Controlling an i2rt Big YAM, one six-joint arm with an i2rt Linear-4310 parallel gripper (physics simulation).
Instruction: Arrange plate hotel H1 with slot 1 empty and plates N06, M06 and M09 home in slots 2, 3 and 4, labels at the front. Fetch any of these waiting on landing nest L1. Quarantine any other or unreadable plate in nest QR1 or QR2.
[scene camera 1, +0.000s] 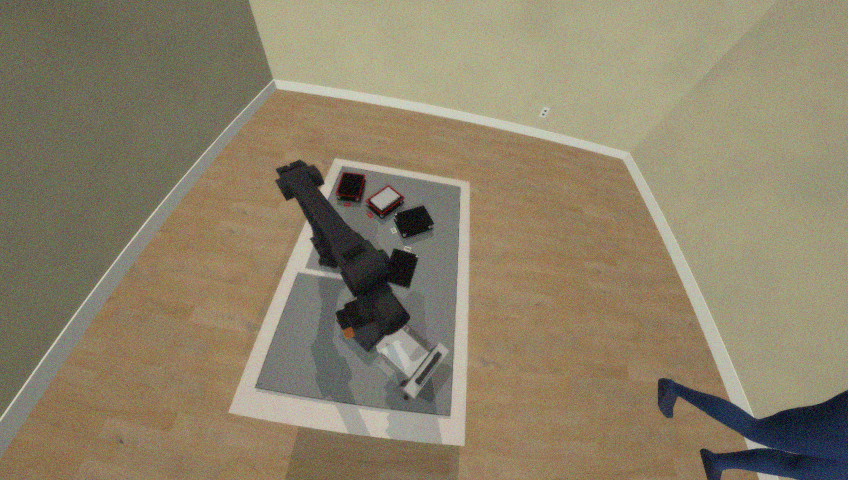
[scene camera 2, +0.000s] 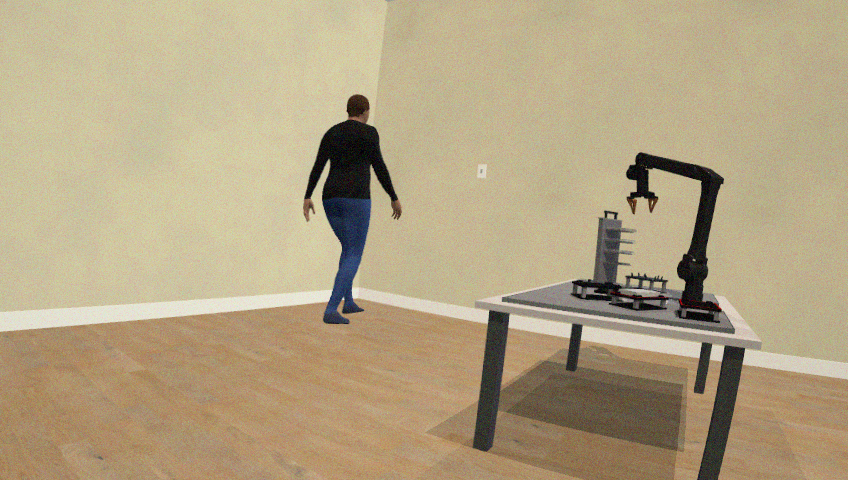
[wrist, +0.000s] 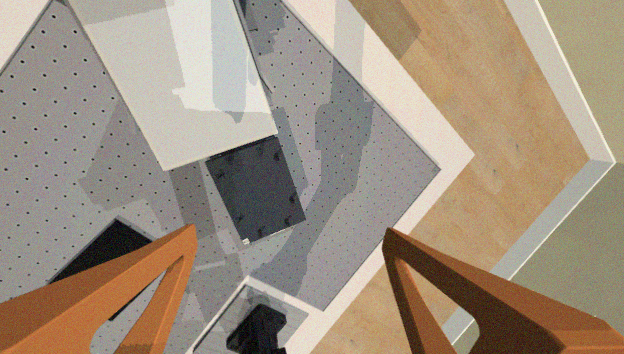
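Where they show: gripper, fingertip midpoint: (scene camera 1: 368, 326) (scene camera 2: 642, 213) (wrist: 294, 236); arm's base, origin of the base link: (scene camera 1: 332, 254) (wrist: 256, 328).
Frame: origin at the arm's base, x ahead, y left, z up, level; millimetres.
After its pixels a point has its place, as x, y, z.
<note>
My gripper (scene camera 2: 643, 211) @[286, -339, 362] (wrist: 294, 236) @[286, -339, 362] is open and empty, high above the table beside the plate hotel. The grey hotel (scene camera 2: 608, 252) @[439, -343, 163] has a handle and several pale shelves; in the wrist view its pale top shelf (wrist: 135, 65) @[403, -346, 286] covers those below. I see no plate clearly on the shelves and no readable label. A white plate (scene camera 1: 385, 198) @[163, 340, 60] (scene camera 2: 642, 293) @[144, 399, 57] lies on a red-edged nest (scene camera 1: 376, 209) @[135, 270, 47]. A second red-edged nest (scene camera 1: 351, 185) @[-33, 389, 47] (scene camera 2: 699, 306) @[-42, 466, 46] shows a black top. Two black nests (scene camera 1: 413, 221) @[328, 239, 57] (scene camera 1: 402, 267) @[326, 5, 19] stand nearby. Which nest is L1 is not readable.
A dark pegged stand (scene camera 2: 646, 278) @[221, -218, 67] (wrist: 257, 190) @[236, -278, 66] is beside the hotel. The arm (scene camera 1: 333, 228) @[196, -219, 611] crosses over the grey perforated board (scene camera 1: 285, 350) @[-30, -426, 7] and hides part of it. The arm's base (wrist: 257, 327) @[26, -30, 35] shows low in the wrist view. A person (scene camera 2: 351, 160) stands away from the table.
</note>
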